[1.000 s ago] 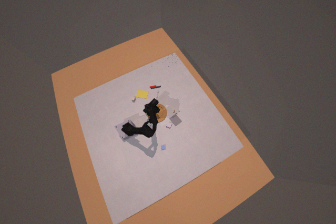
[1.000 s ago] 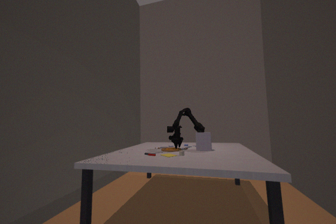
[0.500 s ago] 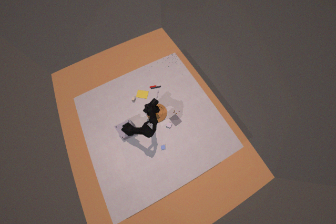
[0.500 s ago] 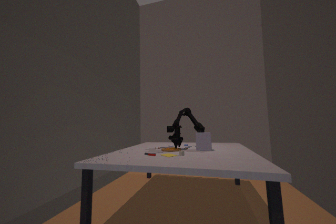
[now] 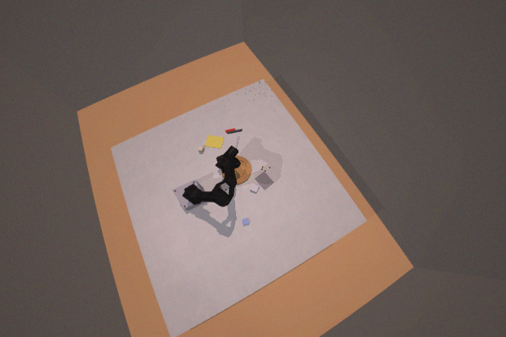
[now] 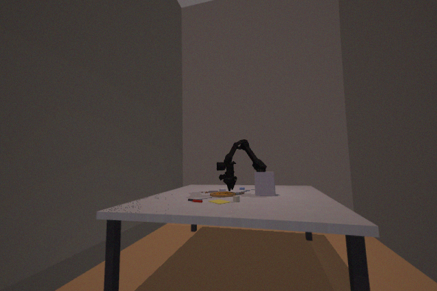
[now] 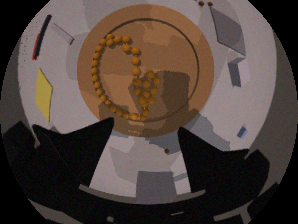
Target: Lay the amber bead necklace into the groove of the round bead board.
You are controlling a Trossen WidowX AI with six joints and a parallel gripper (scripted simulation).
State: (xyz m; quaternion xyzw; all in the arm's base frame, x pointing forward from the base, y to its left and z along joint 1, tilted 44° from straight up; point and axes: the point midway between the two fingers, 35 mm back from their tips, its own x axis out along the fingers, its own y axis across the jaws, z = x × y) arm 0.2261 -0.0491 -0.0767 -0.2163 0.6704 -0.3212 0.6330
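Now: gripper tip 6 cm short of the round bead board and 2 cm above it. Round my gripper tip: cream cube 26 cm to the left, 7 cm behind, 2 cm below; then thin grey bar 18 cm to the left, 16 cm ahead, 3 cm below; then grey square plate 18 cm ahead, 16 cm to the right, 3 cm below.
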